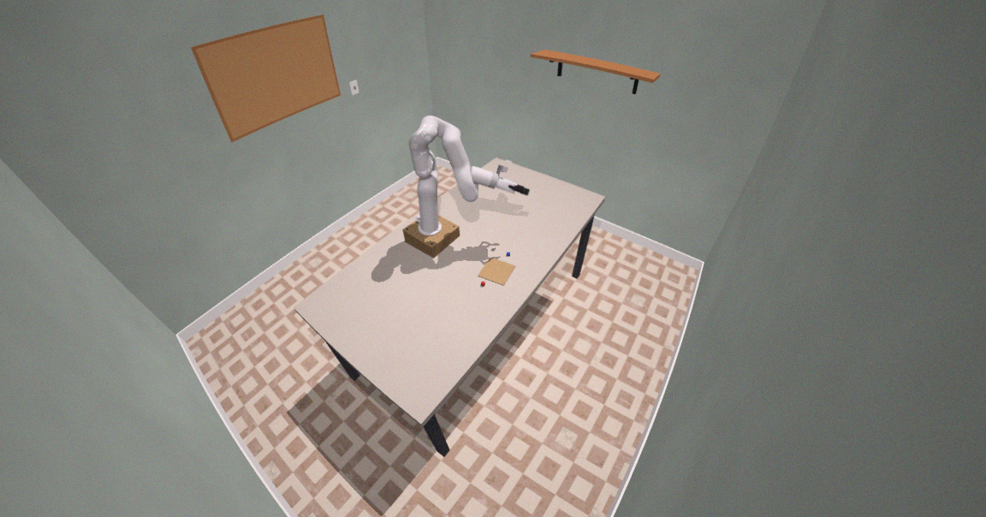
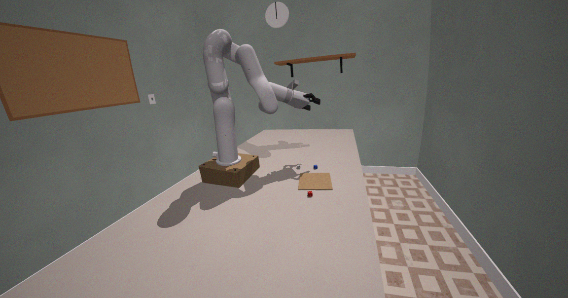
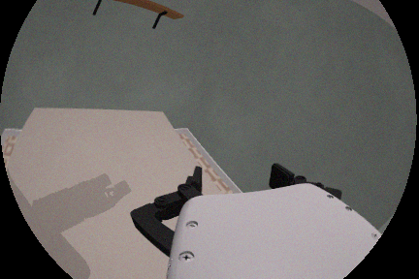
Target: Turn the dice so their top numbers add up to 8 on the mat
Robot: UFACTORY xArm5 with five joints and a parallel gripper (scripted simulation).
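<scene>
My hand is 30 cm above the white die, 16 cm to the left of it and 8 cm past it. The rest, counted from my hand: blue die (30 cm below, 16 cm to the right, 1 cm ahead); tan mat (30 cm below, 29 cm to the right, 1 cm ahead); red die (40 cm to the right, 30 cm below, 1 cm behind).
</scene>
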